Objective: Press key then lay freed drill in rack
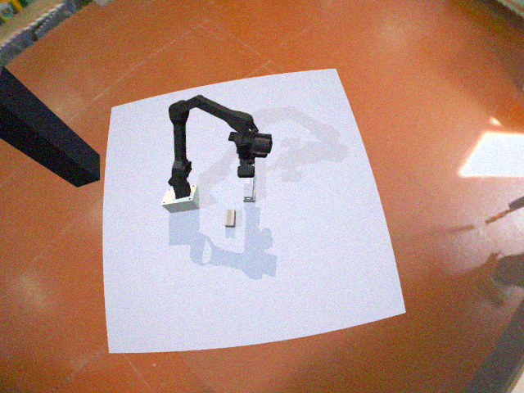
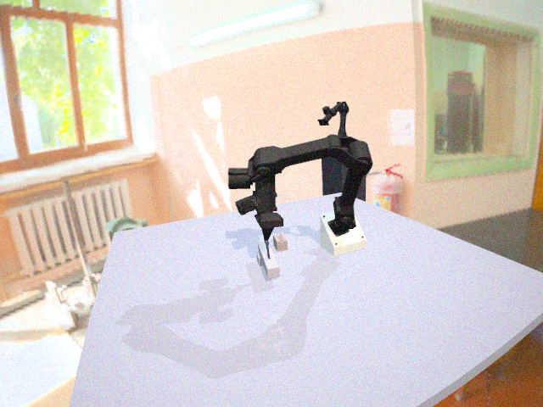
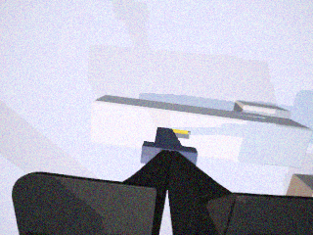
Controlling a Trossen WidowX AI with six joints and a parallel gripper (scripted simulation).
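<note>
My gripper tip is 3 cm above the dark key. Round my gripper tip: drill 2 cm behind, 5 cm to the right, 8 cm below; then rack 13 cm behind, 17 cm to the right, 10 cm below.
</note>
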